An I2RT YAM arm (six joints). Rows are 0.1 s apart.
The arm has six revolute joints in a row. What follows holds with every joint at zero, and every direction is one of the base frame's.
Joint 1 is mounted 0.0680 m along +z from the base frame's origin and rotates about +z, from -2.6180 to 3.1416 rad.
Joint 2 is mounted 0.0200 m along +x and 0.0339 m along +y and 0.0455 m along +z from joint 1 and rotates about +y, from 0.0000 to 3.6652 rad.
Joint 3 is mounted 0.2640 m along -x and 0.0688 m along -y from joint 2 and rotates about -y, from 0.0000 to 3.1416 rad.
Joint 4 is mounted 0.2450 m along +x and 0.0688 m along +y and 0.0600 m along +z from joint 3 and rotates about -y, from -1.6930 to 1.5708 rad.
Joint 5 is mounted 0.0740 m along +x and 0.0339 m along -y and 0.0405 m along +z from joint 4 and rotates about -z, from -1.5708 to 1.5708 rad.
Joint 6 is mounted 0.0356 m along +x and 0.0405 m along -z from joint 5 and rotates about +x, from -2.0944 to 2.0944 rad.
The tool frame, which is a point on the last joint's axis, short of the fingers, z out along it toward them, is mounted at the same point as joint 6; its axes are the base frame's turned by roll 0.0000, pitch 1.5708 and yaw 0.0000 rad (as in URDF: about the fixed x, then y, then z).
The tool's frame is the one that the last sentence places.
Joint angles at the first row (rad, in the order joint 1, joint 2, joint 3, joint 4, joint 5, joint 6):
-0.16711 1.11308 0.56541 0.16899 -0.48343 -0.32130
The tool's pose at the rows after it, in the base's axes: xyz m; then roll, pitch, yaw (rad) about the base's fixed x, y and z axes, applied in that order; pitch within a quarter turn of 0, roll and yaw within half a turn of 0:
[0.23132 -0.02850 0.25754 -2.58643 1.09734 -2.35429]
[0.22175 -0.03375 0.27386 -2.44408 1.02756 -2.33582]
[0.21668 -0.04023 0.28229 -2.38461 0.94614 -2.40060]
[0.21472 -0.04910 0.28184 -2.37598 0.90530 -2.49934]
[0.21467 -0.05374 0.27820 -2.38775 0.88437 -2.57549]
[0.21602 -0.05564 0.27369 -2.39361 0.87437 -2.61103]
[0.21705 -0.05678 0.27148 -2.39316 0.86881 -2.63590]
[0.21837 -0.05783 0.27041 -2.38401 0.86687 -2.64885]
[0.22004 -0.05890 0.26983 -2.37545 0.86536 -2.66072]
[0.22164 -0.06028 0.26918 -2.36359 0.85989 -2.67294]
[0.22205 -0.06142 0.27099 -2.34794 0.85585 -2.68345]
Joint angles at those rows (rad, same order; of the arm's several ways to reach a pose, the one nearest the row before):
-0.17082 1.03490 0.63974 -0.02551 -0.32116 -0.40404
-0.18182 0.97907 0.68033 -0.11697 -0.19517 -0.45539
-0.19440 0.96213 0.71745 -0.19547 -0.06704 -0.49126
-0.22178 0.96599 0.72568 -0.22112 0.01874 -0.48887
-0.23363 0.97574 0.72292 -0.22887 0.07261 -0.47319
-0.23618 0.98712 0.71368 -0.21880 0.09983 -0.46373
-0.23626 0.99488 0.70987 -0.21202 0.12387 -0.45528
-0.23625 1.00223 0.70789 -0.20076 0.14411 -0.45075
-0.23622 1.01113 0.70858 -0.19067 0.16278 -0.44650
-0.23700 1.02054 0.70970 -0.18173 0.18524 -0.44510
-0.23776 1.02310 0.71647 -0.18262 0.20920 -0.44410

